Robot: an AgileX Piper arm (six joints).
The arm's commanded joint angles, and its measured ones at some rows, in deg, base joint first. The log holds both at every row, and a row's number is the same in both.
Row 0, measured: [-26.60 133.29 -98.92 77.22 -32.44 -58.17]
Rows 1 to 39, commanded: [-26.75 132.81 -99.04 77.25 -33.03 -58.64]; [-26.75 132.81 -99.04 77.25 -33.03 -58.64]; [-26.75 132.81 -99.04 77.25 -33.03 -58.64]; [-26.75 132.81 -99.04 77.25 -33.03 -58.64]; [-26.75 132.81 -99.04 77.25 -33.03 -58.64]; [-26.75 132.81 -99.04 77.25 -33.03 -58.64]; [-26.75 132.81 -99.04 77.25 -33.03 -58.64]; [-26.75 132.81 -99.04 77.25 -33.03 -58.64]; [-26.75 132.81 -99.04 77.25 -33.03 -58.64]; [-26.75 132.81 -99.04 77.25 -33.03 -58.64]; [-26.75 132.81 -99.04 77.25 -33.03 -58.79]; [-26.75 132.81 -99.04 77.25 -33.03 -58.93]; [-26.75 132.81 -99.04 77.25 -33.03 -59.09]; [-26.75 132.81 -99.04 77.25 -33.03 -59.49]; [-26.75 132.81 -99.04 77.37 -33.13 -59.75]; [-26.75 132.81 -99.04 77.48 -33.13 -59.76]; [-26.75 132.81 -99.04 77.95 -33.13 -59.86]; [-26.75 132.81 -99.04 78.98 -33.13 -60.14]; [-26.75 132.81 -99.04 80.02 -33.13 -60.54]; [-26.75 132.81 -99.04 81.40 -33.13 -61.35]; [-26.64 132.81 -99.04 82.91 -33.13 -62.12]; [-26.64 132.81 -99.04 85.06 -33.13 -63.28]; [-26.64 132.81 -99.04 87.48 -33.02 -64.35]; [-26.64 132.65 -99.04 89.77 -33.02 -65.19]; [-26.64 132.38 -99.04 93.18 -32.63 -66.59]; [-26.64 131.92 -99.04 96.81 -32.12 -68.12]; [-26.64 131.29 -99.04 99.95 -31.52 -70.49]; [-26.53 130.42 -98.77 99.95 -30.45 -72.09]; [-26.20 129.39 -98.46 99.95 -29.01 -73.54]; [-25.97 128.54 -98.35 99.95 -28.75 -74.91]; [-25.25 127.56 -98.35 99.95 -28.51 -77.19]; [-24.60 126.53 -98.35 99.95 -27.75 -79.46]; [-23.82 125.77 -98.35 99.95 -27.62 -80.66]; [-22.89 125.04 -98.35 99.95 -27.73 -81.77]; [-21.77 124.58 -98.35 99.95 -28.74 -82.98]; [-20.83 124.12 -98.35 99.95 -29.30 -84.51]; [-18.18 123.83 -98.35 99.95 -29.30 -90.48]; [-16.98 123.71 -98.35 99.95 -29.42 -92.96]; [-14.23 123.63 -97.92 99.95 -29.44 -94.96]
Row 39, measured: [-20.05 124.31 -98.36 99.62 -29.47 -85.88]
